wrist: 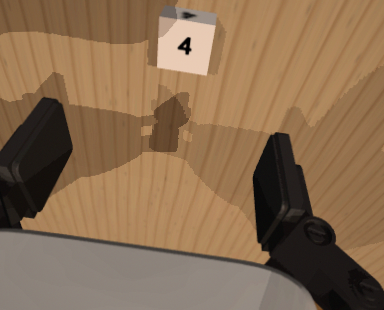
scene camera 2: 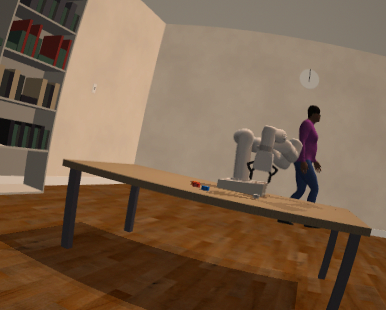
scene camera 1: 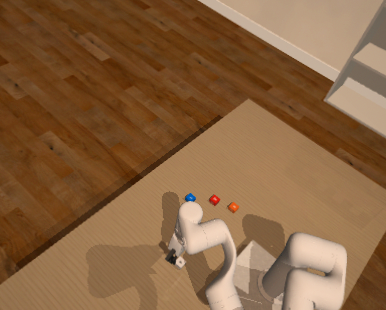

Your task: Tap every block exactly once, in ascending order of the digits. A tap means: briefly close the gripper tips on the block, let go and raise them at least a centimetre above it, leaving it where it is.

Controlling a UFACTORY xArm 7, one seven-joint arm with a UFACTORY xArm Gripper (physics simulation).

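Note:
A white block [scene camera 1: 180,262] [scene camera 2: 256,196] [wrist: 186,46] with the digit 4 sits flat on the table, near the top of the wrist view. My gripper [scene camera 1: 172,256] [scene camera 2: 261,179] [wrist: 165,139] is open and empty, raised above the table close to the white block; in the wrist view the block lies beyond the fingertips. A blue block [scene camera 1: 190,198] [scene camera 2: 205,188], a red block [scene camera 1: 214,200] and an orange block [scene camera 1: 233,207] sit in a loose row on the table. Their digits are too small to read. In scene camera 2 the red and orange blocks overlap.
The wooden table [scene camera 1: 280,160] [scene camera 2: 125,175] carries the arm's base [scene camera 2: 235,185], behind the blocks in scene camera 2. A person [scene camera 2: 309,142] in a purple top stands behind the table. A bookshelf [scene camera 2: 60,100] stands at the left in that view.

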